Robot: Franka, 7 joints.
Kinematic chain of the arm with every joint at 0, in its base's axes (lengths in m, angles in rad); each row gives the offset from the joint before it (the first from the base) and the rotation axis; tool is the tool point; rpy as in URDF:
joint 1: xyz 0 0 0.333 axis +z
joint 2: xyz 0 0 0 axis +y
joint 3: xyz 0 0 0.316 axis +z
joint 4: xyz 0.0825 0 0 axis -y
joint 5: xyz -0.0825 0 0.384 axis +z
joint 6: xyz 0 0 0 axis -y
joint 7: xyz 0.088 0 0 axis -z
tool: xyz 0 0 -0.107 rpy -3.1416 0 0
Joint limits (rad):
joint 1: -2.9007..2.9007
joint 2: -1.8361..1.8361
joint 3: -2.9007..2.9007
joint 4: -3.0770..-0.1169
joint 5: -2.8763..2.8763
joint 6: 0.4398..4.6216
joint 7: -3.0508..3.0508
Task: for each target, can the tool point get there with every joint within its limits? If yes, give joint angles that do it. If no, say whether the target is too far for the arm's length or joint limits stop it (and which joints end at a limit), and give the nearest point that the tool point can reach.
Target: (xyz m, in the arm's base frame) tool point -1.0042 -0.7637 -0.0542
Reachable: no: too far | nearest point -0.6528 -0.4965 0.0813 | short by 0.462 m
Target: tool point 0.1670 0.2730 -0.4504
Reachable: no: joint limits stop it (at a limit: joint 2) | nearest point 0.1642 0.2684 -0.3598 | short by 0.091 m
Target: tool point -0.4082 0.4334 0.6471
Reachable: yes | joints -2.0392 0.1245 -1.9926 -1.7698 -2.1862 2.5453 0.6759
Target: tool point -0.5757 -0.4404 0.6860
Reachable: yes | joints -2.1541 1.0641 -1.9249 -0.5943 2.1051 1.3815 1.9756
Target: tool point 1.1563 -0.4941 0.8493
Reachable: no: too far | nearest point 0.7298 -0.3118 0.6588 | short by 0.501 m
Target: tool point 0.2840 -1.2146 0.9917
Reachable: no: too far | nearest point 0.1727 -0.7387 0.7336 | short by 0.553 m
